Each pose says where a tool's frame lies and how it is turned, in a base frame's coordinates. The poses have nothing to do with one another.
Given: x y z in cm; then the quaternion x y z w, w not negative.
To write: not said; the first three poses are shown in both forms.
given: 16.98, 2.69, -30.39, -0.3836, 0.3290, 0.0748, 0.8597
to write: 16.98, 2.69, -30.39, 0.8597, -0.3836, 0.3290, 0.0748
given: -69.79, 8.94, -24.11, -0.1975, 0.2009, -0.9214, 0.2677
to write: -69.79, 8.94, -24.11, 0.2677, -0.1975, 0.2009, -0.9214
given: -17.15, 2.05, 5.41, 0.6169, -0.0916, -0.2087, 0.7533
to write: -17.15, 2.05, 5.41, 0.7533, 0.6169, -0.0916, -0.2087
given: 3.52, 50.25, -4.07, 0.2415, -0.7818, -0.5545, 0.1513
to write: 3.52, 50.25, -4.07, 0.1513, 0.2415, -0.7818, -0.5545
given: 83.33, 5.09, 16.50, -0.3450, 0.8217, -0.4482, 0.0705
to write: 83.33, 5.09, 16.50, 0.0705, -0.3450, 0.8217, -0.4482
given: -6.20, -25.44, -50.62, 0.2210, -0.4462, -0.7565, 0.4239
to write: -6.20, -25.44, -50.62, 0.4239, 0.2210, -0.4462, -0.7565
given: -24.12, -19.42, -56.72, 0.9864, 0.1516, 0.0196, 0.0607
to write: -24.12, -19.42, -56.72, 0.0607, 0.9864, 0.1516, 0.0196
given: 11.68, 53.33, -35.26, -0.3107, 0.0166, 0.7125, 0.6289
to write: 11.68, 53.33, -35.26, 0.6289, -0.3107, 0.0166, 0.7125
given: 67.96, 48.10, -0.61, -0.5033, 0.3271, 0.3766, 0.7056
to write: 67.96, 48.10, -0.61, 0.7056, -0.5033, 0.3271, 0.3766
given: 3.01, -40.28, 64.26, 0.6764, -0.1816, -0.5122, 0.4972
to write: 3.01, -40.28, 64.26, 0.4972, 0.6764, -0.1816, -0.5122
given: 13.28, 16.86, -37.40, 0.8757, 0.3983, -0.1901, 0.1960
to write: 13.28, 16.86, -37.40, 0.1960, 0.8757, 0.3983, -0.1901
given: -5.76, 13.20, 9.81, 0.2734, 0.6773, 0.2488, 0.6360
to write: -5.76, 13.20, 9.81, 0.6360, 0.2734, 0.6773, 0.2488
